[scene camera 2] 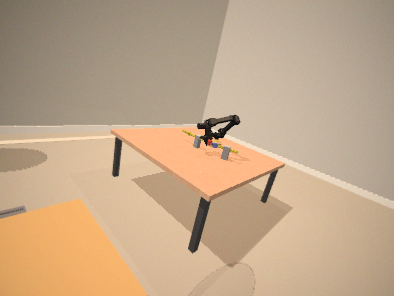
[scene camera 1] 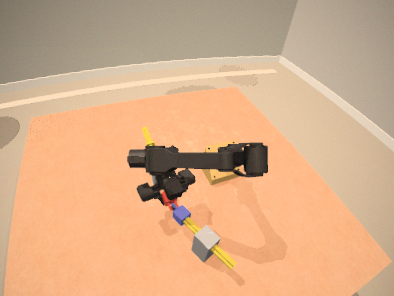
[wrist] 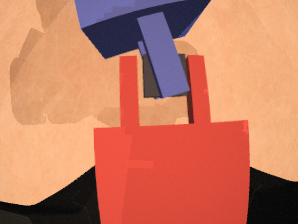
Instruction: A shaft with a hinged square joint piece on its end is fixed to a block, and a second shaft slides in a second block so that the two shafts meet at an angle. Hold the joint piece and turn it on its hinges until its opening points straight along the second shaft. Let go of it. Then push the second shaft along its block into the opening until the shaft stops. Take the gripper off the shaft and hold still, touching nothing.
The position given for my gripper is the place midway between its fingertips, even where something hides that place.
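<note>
My gripper (scene camera 1: 168,202) is there to see, and it appears again in the wrist view (wrist: 158,157). I can also see a red joint piece (wrist: 200,165).
</note>
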